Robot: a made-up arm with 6 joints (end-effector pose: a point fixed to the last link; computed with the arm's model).
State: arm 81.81 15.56 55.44 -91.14 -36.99 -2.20
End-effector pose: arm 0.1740 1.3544 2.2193 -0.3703 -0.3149 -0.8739 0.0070
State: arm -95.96 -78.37 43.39 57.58 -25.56 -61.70
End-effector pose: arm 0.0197 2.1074 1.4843 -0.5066 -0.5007 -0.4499 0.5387
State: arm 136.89 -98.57 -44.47 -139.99 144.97 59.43
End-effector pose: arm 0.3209 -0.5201 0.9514 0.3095 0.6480 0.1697 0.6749
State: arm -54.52 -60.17 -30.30 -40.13 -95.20 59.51
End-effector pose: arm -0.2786 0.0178 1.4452 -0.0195 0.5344 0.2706 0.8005
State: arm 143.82 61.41 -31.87 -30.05 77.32 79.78
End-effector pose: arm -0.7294 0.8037 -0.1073 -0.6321 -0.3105 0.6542 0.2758
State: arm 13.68 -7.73 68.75 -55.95 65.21 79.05
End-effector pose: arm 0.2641 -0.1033 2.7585 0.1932 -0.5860 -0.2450 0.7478
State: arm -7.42 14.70 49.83 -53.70 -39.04 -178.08
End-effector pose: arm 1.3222 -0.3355 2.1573 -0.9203 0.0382 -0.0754 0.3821
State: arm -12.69 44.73 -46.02 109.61 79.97 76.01
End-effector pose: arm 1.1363 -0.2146 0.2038 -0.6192 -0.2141 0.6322 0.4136
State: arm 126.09 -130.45 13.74 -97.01 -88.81 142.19
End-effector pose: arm 1.0226 -1.4838 0.2845 0.1765 -0.9639 -0.0667 0.1877
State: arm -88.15 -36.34 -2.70 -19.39 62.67 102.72
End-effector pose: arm -0.2771 -0.1690 2.0256 -0.4407 0.0858 -0.8815 0.1466
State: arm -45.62 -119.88 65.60 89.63 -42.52 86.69
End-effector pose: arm -1.6704 1.5844 -0.6757 0.1832 -0.0875 -0.9611 0.1871
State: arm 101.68 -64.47 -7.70 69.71 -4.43 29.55
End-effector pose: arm 0.2626 -0.7694 2.0057 -0.3658 -0.5087 0.3218 0.7099
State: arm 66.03 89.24 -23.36 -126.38 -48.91 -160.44
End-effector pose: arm 0.1769 0.7709 -0.6047 -0.4565 0.3542 0.8073 0.1201
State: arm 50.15 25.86 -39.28 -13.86 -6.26 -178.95
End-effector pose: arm 0.8251 0.6104 0.5395 0.8839 0.1467 -0.3924 0.2077
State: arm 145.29 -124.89 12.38 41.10 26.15 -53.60
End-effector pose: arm 1.7904 -1.0085 0.2105 -0.7241 0.5738 -0.3735 0.0833
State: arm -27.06 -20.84 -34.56 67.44 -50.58 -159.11
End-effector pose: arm 0.4821 -0.4309 1.5856 0.6006 -0.2576 -0.3809 0.6541
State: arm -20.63 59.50 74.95 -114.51 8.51 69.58
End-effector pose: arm 2.1729 -0.7507 1.1498 0.3520 -0.1087 0.0669 0.9273
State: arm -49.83 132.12 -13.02 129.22 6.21 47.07
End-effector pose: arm 0.1808 -0.0950 -1.3828 -0.3340 0.2588 0.8737 0.2412
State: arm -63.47 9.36 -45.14 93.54 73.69 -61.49
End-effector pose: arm 0.4382 -0.9634 0.9426 0.2032 0.2822 0.3577 0.8667
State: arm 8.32 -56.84 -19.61 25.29 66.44 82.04
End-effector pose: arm -0.3160 -0.2907 1.8721 -0.5469 -0.4743 -0.4266 0.5422
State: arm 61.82 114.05 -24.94 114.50 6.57 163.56
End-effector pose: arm 0.1887 0.5110 -1.1299 0.0782 0.8328 -0.3293 0.4380
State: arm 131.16 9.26 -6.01 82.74 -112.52 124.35
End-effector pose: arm -0.8443 1.0634 1.6491 0.8838 0.0254 0.2929 0.3640
